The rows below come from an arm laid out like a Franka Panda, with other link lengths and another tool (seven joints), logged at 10 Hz.
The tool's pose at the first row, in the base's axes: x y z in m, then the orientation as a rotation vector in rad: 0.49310, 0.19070, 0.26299, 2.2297, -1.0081, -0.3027
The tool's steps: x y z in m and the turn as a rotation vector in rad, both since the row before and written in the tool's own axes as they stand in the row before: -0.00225, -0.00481, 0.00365, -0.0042, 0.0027, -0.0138; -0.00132, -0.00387, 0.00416, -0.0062, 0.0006, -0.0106; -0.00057, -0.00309, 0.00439, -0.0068, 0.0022, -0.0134; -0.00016, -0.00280, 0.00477, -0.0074, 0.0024, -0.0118; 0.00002, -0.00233, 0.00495, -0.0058, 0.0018, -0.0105; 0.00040, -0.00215, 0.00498, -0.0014, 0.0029, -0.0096; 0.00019, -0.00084, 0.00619, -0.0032, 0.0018, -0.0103; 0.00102, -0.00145, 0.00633, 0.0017, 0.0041, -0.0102; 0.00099, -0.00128, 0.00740, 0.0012, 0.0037, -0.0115; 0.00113, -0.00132, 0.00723, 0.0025, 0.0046, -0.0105; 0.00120, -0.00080, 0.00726, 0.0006, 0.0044, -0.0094; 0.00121, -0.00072, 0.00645, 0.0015, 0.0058, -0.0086; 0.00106, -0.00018, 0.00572, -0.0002, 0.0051, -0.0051
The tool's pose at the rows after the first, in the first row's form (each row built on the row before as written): 0.49272, 0.19294, 0.25696, 2.2335, -0.9902, -0.3076; 0.49213, 0.19380, 0.25122, 2.2338, -0.9761, -0.3143; 0.49146, 0.19362, 0.24587, 2.2349, -0.9579, -0.3206; 0.49069, 0.19281, 0.24045, 2.2345, -0.9411, -0.3262; 0.48967, 0.19153, 0.23523, 2.2348, -0.9266, -0.3312; 0.48878, 0.18987, 0.23013, 2.2385, -0.9141, -0.3328; 0.48649, 0.18707, 0.22503, 2.2409, -0.9008, -0.3367; 0.48504, 0.18393, 0.21944, 2.2477, -0.8881, -0.3360; 0.48301, 0.18019, 0.21317, 2.2546, -0.8740, -0.3365; 0.48121, 0.17647, 0.20699, 2.2621, -0.8609, -0.3351; 0.47923, 0.17241, 0.20113, 2.2673, -0.8485, -0.3341; 0.47760, 0.16871, 0.19591, 2.2728, -0.8365, -0.3307; 0.47596, 0.16518, 0.19159, 2.2750, -0.8282, -0.3272
